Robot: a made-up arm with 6 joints.
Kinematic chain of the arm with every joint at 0, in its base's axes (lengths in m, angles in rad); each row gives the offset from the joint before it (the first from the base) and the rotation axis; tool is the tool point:
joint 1: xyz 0 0 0.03 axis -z
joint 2: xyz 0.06 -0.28 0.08 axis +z
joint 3: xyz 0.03 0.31 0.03 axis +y
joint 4: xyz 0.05 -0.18 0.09 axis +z
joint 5: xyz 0.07 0.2 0 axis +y
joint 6: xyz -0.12 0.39 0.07 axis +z
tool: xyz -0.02 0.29 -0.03
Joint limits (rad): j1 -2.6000..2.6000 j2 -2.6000..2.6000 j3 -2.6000..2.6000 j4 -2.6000..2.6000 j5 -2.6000..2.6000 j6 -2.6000..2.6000
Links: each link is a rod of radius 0.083 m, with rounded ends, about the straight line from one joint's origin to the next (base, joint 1, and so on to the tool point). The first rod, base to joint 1, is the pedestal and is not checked.
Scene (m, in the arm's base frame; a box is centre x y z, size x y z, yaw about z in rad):
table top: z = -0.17
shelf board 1: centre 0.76 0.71 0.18 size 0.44 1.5 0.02 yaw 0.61
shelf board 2: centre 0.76 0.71 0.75 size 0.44 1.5 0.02 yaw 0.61
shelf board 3: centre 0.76 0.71 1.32 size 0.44 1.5 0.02 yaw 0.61
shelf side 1: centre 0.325 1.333 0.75 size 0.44 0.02 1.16 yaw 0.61
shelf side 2: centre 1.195 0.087 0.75 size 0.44 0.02 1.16 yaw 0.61
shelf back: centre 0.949 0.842 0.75 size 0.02 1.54 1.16 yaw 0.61
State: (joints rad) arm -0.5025 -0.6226 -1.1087 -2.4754 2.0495 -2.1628
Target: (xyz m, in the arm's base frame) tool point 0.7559 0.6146 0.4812
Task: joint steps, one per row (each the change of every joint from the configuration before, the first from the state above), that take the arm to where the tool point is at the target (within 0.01 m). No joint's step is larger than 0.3 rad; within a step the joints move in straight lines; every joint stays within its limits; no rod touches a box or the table.
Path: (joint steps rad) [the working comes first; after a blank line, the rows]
Joints at the target: -1.5236 -0.6016 -0.4927 -1.7336 2.1057 -1.0464
Straight joint move there: clear.

1: -0.2553 0.0053 0.1540 0.1855 0.0141 0.2791
2: -0.2553 0.0052 0.1540 0.1854 0.0140 0.2791
3: -0.2552 0.0053 0.1540 0.1855 0.0141 0.2791
4: -0.2553 0.0052 0.1540 0.1854 0.0140 0.2791

